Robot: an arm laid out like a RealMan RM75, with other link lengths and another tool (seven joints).
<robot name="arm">
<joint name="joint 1" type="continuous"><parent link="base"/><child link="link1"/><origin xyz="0.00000 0.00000 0.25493"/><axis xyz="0 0 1"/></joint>
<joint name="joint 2" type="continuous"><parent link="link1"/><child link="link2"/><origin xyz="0.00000 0.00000 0.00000"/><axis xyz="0 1 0"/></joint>
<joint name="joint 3" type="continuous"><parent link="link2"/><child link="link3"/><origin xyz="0.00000 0.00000 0.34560"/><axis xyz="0 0 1"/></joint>
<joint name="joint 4" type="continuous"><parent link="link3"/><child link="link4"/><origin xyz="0.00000 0.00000 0.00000"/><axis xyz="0 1 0"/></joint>
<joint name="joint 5" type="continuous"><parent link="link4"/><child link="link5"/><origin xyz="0.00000 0.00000 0.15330"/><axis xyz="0 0 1"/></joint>
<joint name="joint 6" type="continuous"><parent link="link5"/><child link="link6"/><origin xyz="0.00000 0.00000 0.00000"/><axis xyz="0 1 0"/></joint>
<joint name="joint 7" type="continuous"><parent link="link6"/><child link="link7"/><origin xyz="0.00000 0.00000 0.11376"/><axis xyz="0 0 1"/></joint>
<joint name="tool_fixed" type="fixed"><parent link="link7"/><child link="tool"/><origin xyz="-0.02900 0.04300 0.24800" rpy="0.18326 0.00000 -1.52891"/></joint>
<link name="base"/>
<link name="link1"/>
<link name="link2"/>
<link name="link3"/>
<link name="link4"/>
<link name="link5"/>
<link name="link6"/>
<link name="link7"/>
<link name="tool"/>
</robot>
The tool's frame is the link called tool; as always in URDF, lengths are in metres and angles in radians. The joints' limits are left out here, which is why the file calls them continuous.
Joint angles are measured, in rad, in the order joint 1, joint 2, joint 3, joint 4, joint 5, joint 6, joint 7. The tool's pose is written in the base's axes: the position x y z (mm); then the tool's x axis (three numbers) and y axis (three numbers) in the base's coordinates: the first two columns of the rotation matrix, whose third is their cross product. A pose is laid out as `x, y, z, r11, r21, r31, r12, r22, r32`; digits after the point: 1 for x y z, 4 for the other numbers.
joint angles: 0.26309 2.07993 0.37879 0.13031 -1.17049 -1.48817 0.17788
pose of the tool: 449.2, 423.6, 192.2, 0.7628, -0.5043, 0.4048, 0.6321, 0.4495, -0.6311
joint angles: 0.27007 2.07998 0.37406 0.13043 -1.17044 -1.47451 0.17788
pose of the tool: 449.1, 428.8, 188.1, 0.7663, -0.4980, 0.4059, 0.6271, 0.4427, -0.6409
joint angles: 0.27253 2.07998 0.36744 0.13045 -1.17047 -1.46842 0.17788
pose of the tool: 448.4, 431.6, 185.1, 0.7682, -0.4924, 0.4092, 0.6250, 0.4381, -0.6461
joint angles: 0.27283 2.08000 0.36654 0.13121 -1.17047 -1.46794 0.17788
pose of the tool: 448.2, 431.9, 184.6, 0.7689, -0.4914, 0.4091, 0.6242, 0.4378, -0.6471
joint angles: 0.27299 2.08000 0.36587 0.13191 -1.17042 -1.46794 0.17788
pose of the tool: 448.0, 432.1, 184.3, 0.7694, -0.4906, 0.4090, 0.6235, 0.4379, -0.6477
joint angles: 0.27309 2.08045 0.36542 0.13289 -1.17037 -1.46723 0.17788
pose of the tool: 448.1, 432.4, 183.6, 0.7702, -0.4901, 0.4082, 0.6224, 0.4373, -0.6491
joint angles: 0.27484 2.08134 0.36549 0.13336 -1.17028 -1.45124 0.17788
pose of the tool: 451.7, 434.6, 179.6, 0.7707, -0.4915, 0.4055, 0.6189, 0.4262, -0.6597
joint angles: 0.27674 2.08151 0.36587 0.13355 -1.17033 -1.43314 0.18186
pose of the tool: 455.9, 436.9, 175.7, 0.7730, -0.4924, 0.4000, 0.6126, 0.4156, -0.6723
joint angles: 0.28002 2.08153 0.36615 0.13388 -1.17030 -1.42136 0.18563
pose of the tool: 457.7, 439.3, 173.3, 0.7762, -0.4912, 0.3954, 0.6066, 0.4105, -0.6808
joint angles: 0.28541 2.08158 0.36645 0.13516 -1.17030 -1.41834 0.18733
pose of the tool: 456.1, 442.0, 172.5, 0.7802, -0.4869, 0.3926, 0.6017, 0.4125, -0.6840
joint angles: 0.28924 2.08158 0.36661 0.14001 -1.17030 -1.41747 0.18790
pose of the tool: 454.6, 444.1, 171.4, 0.7848, -0.4827, 0.3886, 0.5957, 0.4150, -0.6876
